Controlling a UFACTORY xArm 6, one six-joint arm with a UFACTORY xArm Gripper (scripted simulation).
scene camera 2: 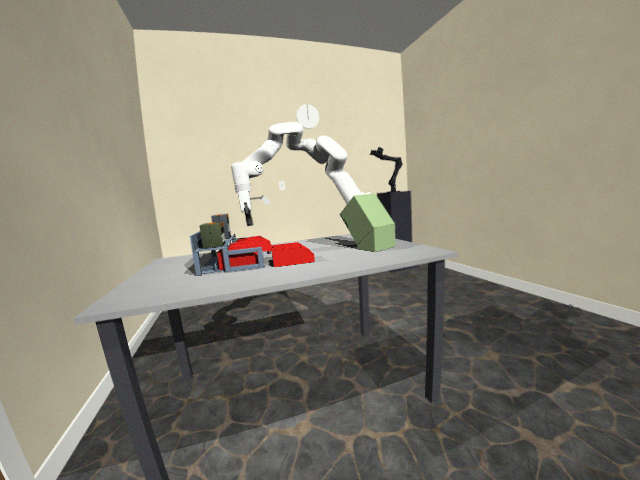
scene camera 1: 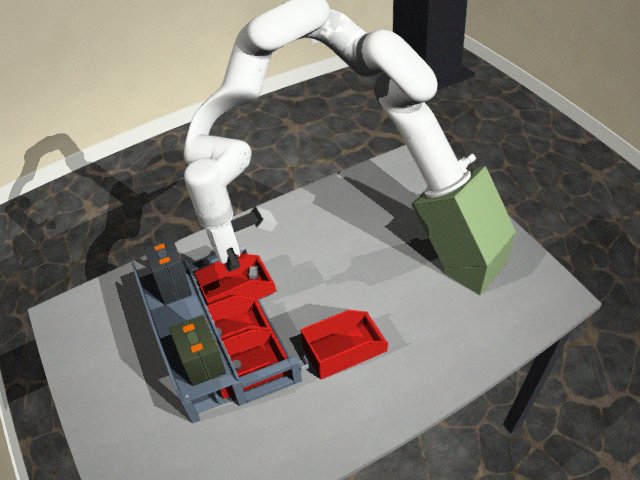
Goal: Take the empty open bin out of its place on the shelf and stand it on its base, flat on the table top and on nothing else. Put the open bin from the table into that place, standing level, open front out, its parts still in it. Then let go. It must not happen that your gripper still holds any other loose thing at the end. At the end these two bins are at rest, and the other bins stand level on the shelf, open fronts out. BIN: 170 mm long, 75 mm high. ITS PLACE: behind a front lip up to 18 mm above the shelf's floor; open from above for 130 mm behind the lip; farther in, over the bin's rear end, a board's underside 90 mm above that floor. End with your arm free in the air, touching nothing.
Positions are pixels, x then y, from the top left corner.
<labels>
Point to a red open bin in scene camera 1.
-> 233, 315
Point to a red open bin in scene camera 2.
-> At 287, 254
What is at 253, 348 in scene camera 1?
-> A red open bin.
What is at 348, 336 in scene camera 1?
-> A red open bin.
</labels>
